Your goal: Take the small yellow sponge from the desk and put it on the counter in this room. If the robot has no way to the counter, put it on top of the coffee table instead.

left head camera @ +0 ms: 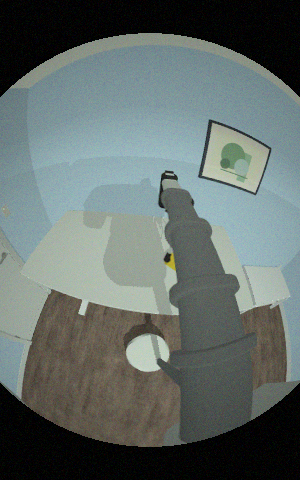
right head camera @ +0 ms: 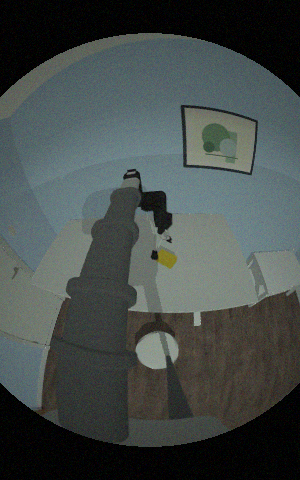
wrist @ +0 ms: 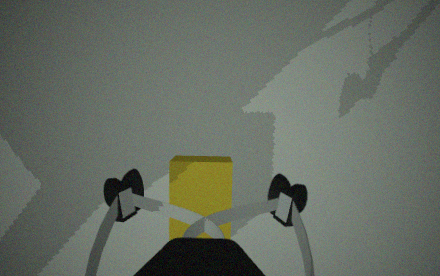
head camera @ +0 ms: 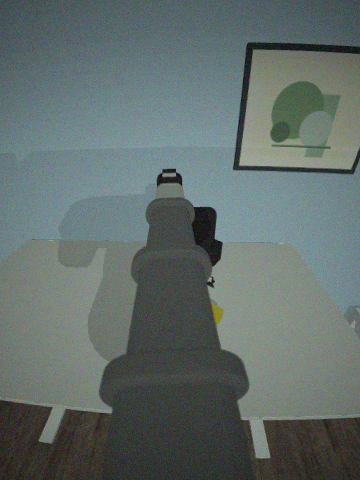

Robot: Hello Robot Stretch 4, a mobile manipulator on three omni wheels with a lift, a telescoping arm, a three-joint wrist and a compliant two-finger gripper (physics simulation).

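Places are measured from the robot's base along level axes (x ahead, y left, z up), in metres.
Pixels of known places: gripper, fingertip midpoint: (left head camera: 172,253) (right head camera: 161,250) (wrist: 206,188); robot's base, link origin: (left head camera: 146,351) (right head camera: 157,348).
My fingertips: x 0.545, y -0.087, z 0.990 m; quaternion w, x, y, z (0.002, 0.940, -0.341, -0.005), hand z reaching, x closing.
For each thing: its top centre in the pictures, then the offset to it from my fingertips. "spot": a spot on its surface instead. Level surfaces: height alone.
- small yellow sponge, top centre: (wrist: 200,211) (head camera: 206,308) (right head camera: 165,255) (left head camera: 175,259) 0.019 m right, 0.024 m back, 0.022 m down
- white desk, surface height: 0.067 m down
- furniture, surface spot: (right head camera: 277,272) spot: 1.395 m right, 0.060 m back, 0.567 m down
- pale door-like panel, surface spot: (left head camera: 15,295) spot: 1.506 m left, 0.334 m back, 0.494 m down
The small yellow sponge (head camera: 217,314) (left head camera: 171,262) (right head camera: 167,258) (wrist: 201,192) lies flat on the white desk (head camera: 300,350) (left head camera: 60,260) (right head camera: 210,270) (wrist: 75,75). In the head camera view the arm hides part of it. My gripper (right head camera: 161,247) (wrist: 206,188) is open above the desk. In the wrist view one fingertip is on each side of the sponge, with a gap on both sides, and its near end is partly hidden by the finger links and the black gripper body. How high the fingertips are above the desk is hard to tell. No counter or coffee table can be made out.
A round white stool (left head camera: 147,352) (right head camera: 157,350) stands before the desk. A low white piece of furniture (left head camera: 267,285) (right head camera: 277,272) is right of the desk. A pale door-like panel (left head camera: 15,295) (right head camera: 25,300) is at left. A framed picture (head camera: 300,110) hangs on the blue wall behind.
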